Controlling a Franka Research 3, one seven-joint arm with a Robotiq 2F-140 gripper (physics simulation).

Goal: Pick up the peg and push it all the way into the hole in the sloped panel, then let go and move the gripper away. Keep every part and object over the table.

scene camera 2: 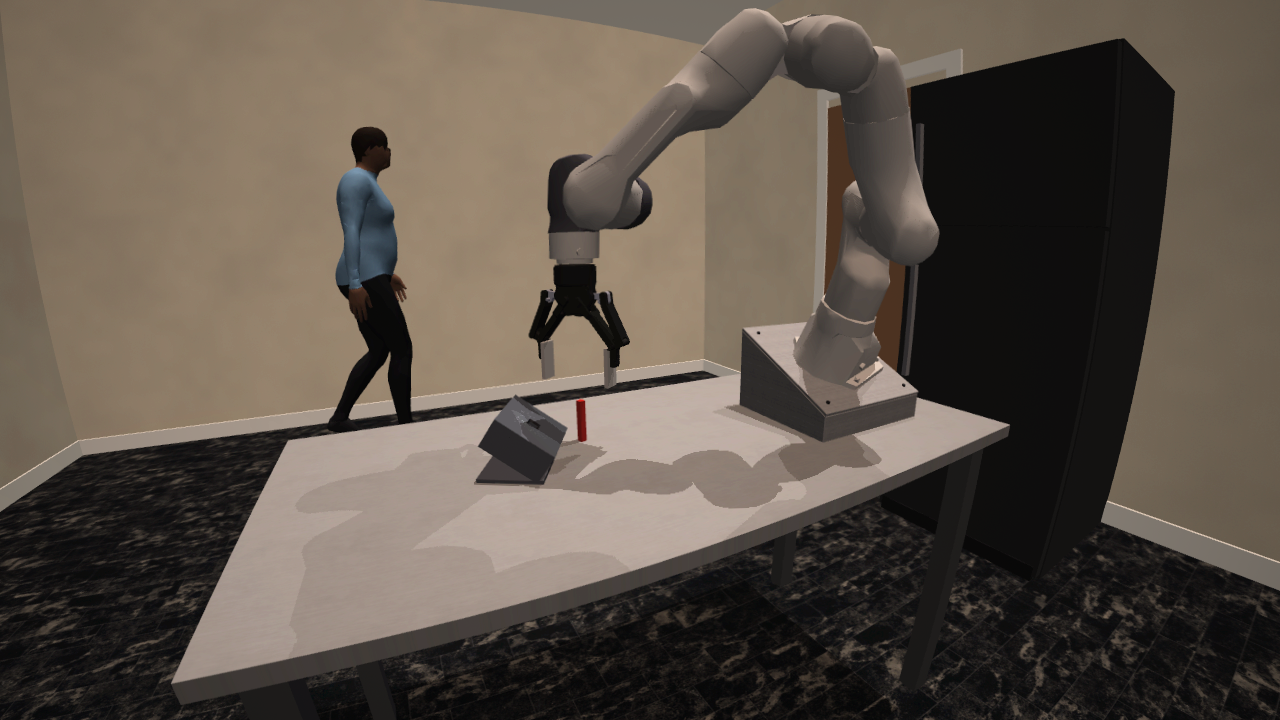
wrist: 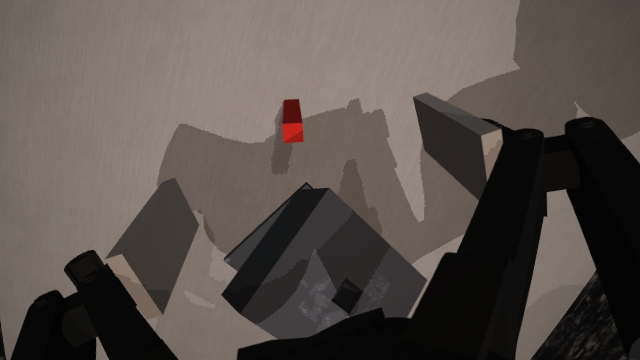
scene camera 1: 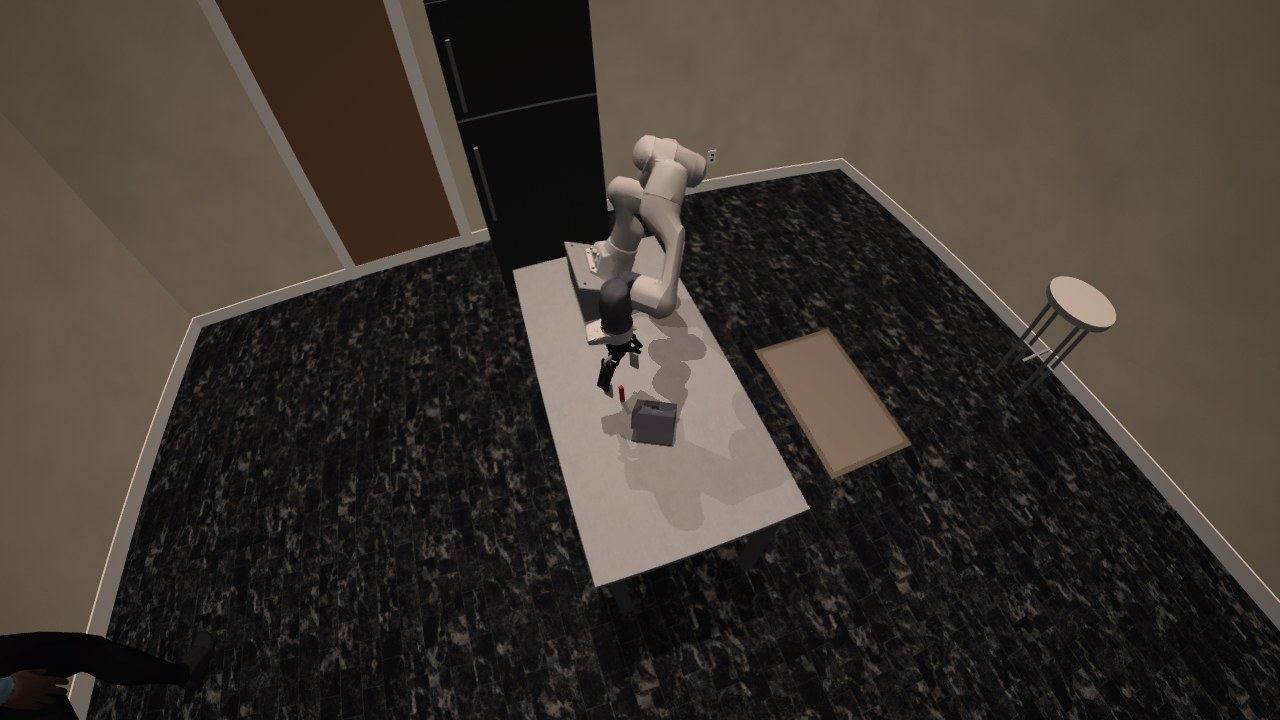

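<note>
The red peg (scene camera 1: 621, 394) (scene camera 2: 581, 420) (wrist: 293, 132) stands upright on the table, beside the grey block with the sloped panel (scene camera 1: 654, 428) (scene camera 2: 521, 445) (wrist: 370, 250). The dark square hole (scene camera 2: 532, 422) (wrist: 347, 296) shows in the panel's tilted face, with nothing in it. My gripper (scene camera 1: 619, 371) (scene camera 2: 579, 376) (wrist: 300, 163) is open and empty, pointing down. In the second scene view its fingertips hang above the level of the peg's top. In the wrist view the peg appears between the two pads, a little beyond the line joining their tips.
The white table (scene camera 1: 617, 528) (scene camera 2: 402, 564) carries the arm's wedge-shaped base (scene camera 1: 583, 284) (scene camera 2: 780, 385) at its far end. A person (scene camera 2: 366, 232) is beyond the table. A black fridge (scene camera 1: 537, 161) (scene camera 2: 1011, 295) stands behind the base. A stool (scene camera 1: 1081, 302) stands apart from the table.
</note>
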